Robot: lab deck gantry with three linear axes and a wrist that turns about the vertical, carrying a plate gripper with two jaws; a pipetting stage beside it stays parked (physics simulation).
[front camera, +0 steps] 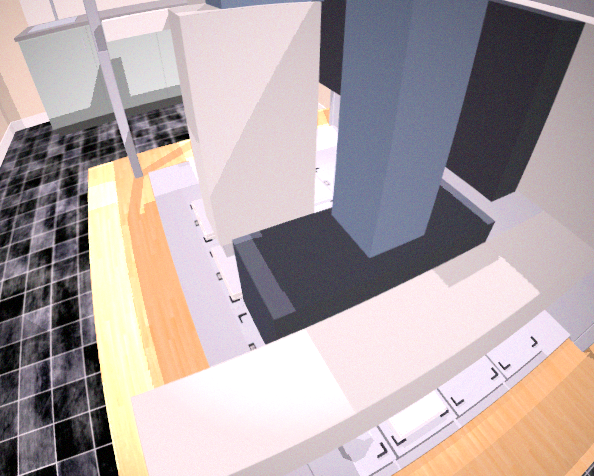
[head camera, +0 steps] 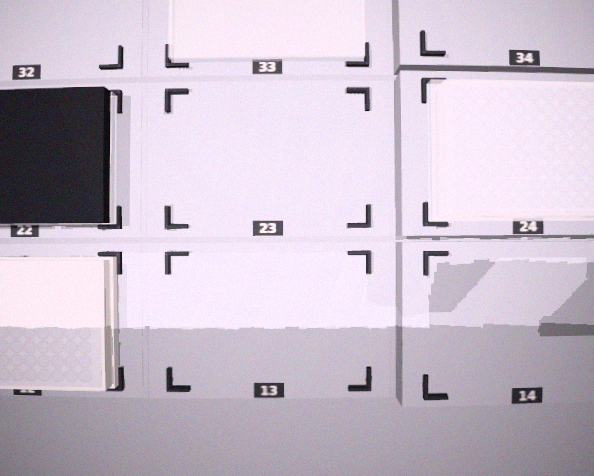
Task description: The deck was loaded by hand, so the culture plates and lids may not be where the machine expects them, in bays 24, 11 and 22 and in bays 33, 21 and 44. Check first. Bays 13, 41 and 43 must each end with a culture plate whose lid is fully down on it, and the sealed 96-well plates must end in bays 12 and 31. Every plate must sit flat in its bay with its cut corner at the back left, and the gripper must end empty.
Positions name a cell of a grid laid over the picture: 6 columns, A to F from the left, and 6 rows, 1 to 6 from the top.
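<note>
Visible: a black lid (head camera: A2), together with a bay 44 (front camera: F5).
</note>
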